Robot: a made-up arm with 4 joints.
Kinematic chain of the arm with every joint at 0, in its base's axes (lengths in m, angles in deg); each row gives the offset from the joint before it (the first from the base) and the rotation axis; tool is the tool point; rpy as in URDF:
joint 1: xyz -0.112 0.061 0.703 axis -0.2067 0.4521 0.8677
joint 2: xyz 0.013 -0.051 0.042 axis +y
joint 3: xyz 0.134 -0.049 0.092 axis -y
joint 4: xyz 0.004 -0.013 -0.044 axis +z
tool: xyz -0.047 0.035 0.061 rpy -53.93 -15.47 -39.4
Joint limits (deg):
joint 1: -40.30..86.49
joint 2: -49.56..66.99
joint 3: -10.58..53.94
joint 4: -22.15..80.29
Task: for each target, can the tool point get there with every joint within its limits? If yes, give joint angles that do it. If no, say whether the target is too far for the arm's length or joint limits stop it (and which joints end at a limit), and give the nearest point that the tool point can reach.
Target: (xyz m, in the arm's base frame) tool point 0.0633 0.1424 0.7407
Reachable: yes | joints 65.37 16.14 5.37 26.53
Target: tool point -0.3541 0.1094 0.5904
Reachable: no: joint limits stop it (at a limit: joint 1, joint 2) | nearest point -0.2398 -0.0299 0.8308 | short by 0.300 m
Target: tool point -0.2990 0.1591 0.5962
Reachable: no: joint limits stop it (at a limit: joint 1, joint 2, joint 3, joint 4) | nearest point -0.0455 0.1318 0.5958 | short by 0.255 m
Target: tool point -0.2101 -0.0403 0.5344
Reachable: no: joint limits stop it (at a limit: joint 1, joint 2, joint 3) | nearest point -0.0968 -0.1046 0.6831 | short by 0.198 m
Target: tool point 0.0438 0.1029 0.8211
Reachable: yes | joints 46.78 -8.79 1.49 -3.93
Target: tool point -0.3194 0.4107 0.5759
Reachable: no: too far | nearest point -0.0224 0.2038 0.6196 | short by 0.365 m
